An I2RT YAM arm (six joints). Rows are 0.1 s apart.
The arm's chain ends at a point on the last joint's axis. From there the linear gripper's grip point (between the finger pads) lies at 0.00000 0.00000 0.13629 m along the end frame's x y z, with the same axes.
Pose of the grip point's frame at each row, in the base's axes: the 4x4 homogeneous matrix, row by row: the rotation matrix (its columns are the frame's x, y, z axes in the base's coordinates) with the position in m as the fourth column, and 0 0 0 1 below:
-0.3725, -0.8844, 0.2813, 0.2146; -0.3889, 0.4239, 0.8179, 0.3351; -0.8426, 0.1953, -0.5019, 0.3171; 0, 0, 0, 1
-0.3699, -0.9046, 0.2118, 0.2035; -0.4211, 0.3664, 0.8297, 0.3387; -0.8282, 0.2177, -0.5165, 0.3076; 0, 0, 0, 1
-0.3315, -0.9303, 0.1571, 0.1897; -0.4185, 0.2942, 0.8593, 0.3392; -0.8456, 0.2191, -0.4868, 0.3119; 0, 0, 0, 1
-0.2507, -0.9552, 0.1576, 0.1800; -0.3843, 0.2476, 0.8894, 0.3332; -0.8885, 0.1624, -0.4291, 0.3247; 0, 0, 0, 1
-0.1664, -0.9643, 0.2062, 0.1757; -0.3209, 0.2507, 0.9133, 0.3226; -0.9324, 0.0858, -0.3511, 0.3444; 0, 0, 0, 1
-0.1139, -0.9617, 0.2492, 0.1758; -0.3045, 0.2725, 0.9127, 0.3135; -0.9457, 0.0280, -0.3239, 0.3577; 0, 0, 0, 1
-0.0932, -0.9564, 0.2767, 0.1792; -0.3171, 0.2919, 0.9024, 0.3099; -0.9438, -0.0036, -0.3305, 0.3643; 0, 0, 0, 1
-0.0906, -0.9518, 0.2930, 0.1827; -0.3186, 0.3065, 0.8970, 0.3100; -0.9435, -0.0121, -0.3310, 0.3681; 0, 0, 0, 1
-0.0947, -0.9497, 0.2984, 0.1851; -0.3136, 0.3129, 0.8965, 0.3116; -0.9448, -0.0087, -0.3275, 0.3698; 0, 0, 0, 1
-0.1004, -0.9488, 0.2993, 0.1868; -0.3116, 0.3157, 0.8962, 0.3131; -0.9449, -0.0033, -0.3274, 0.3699; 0, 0, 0, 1
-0.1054, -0.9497, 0.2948, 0.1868; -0.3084, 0.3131, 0.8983, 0.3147; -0.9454, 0.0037, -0.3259, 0.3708; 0, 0, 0, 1
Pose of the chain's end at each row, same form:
-0.3725, -0.8844, 0.2813, 0.1763; -0.3889, 0.4239, 0.8179, 0.2236; -0.8426, 0.1953, -0.5019, 0.3855; 0, 0, 0, 1
-0.3699, -0.9046, 0.2118, 0.1746; -0.4211, 0.3664, 0.8297, 0.2256; -0.8282, 0.2177, -0.5165, 0.3780; 0, 0, 0, 1
-0.3315, -0.9303, 0.1571, 0.1683; -0.4185, 0.2942, 0.8593, 0.2221; -0.8456, 0.2191, -0.4868, 0.3782; 0, 0, 0, 1
-0.2507, -0.9552, 0.1576, 0.1585; -0.3843, 0.2476, 0.8894, 0.2120; -0.8885, 0.1624, -0.4291, 0.3832; 0, 0, 0, 1
-0.1664, -0.9643, 0.2062, 0.1476; -0.3209, 0.2507, 0.9133, 0.1981; -0.9324, 0.0858, -0.3511, 0.3923; 0, 0, 0, 1
-0.1139, -0.9617, 0.2492, 0.1418; -0.3045, 0.2725, 0.9127, 0.1891; -0.9457, 0.0280, -0.3239, 0.4018; 0, 0, 0, 1
-0.0932, -0.9564, 0.2767, 0.1415; -0.3171, 0.2919, 0.9024, 0.1869; -0.9438, -0.0036, -0.3305, 0.4093; 0, 0, 0, 1
-0.0906, -0.9518, 0.2930, 0.1428; -0.3186, 0.3065, 0.8970, 0.1877; -0.9435, -0.0121, -0.3310, 0.4132; 0, 0, 0, 1
-0.0947, -0.9497, 0.2984, 0.1444; -0.3136, 0.3129, 0.8965, 0.1894; -0.9448, -0.0087, -0.3275, 0.4144; 0, 0, 0, 1
-0.1004, -0.9488, 0.2993, 0.1460; -0.3116, 0.3157, 0.8962, 0.1910; -0.9449, -0.0033, -0.3274, 0.4145; 0, 0, 0, 1
-0.1054, -0.9497, 0.2948, 0.1466; -0.3084, 0.3131, 0.8983, 0.1923; -0.9454, 0.0037, -0.3259, 0.4152; 0, 0, 0, 1

